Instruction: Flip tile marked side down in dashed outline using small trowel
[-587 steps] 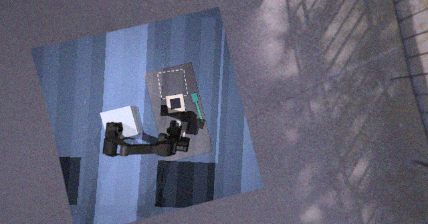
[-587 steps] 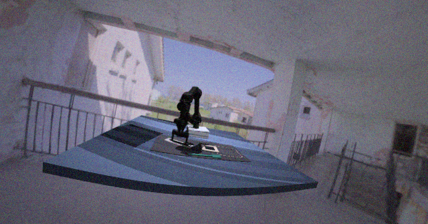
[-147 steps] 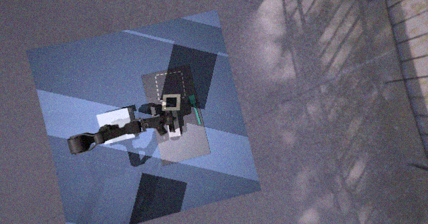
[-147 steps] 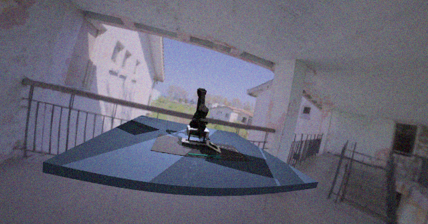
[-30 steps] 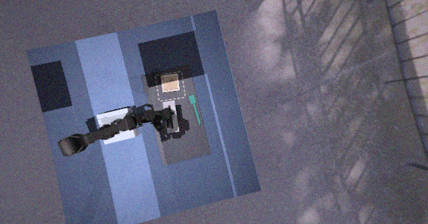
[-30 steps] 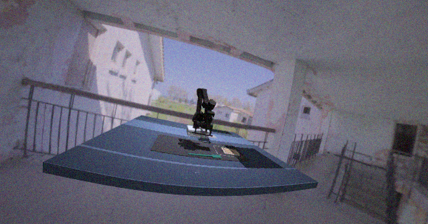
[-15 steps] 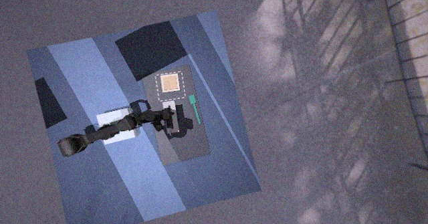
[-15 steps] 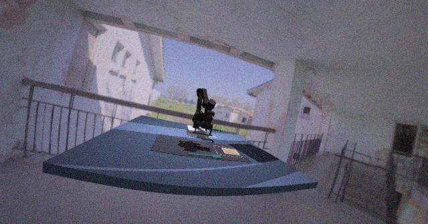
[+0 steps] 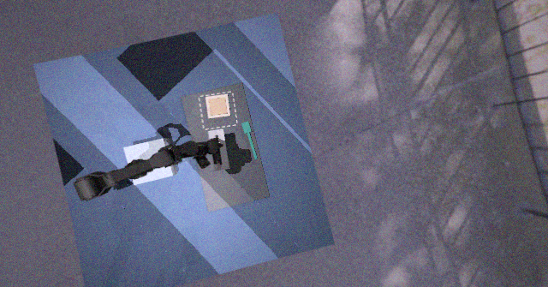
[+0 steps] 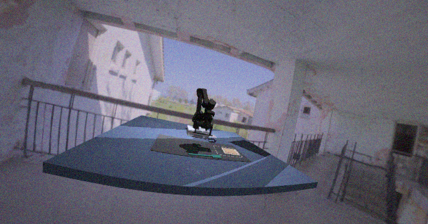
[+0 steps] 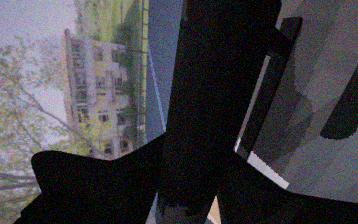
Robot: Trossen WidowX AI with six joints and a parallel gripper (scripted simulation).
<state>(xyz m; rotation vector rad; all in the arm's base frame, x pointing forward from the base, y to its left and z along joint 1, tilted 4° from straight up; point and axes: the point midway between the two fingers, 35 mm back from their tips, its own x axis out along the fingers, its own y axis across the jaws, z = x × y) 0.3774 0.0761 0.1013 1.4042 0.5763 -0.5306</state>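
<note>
Right now my gripper tip is 140 mm above the teal trowel, 130 mm short of it and 30 mm to the right of it. Also, from my gripper tip: tile 210 mm to the left, 140 mm below, 30 mm behind; then grey mat 160 mm below, 10 mm to the right, 10 mm behind.
</note>
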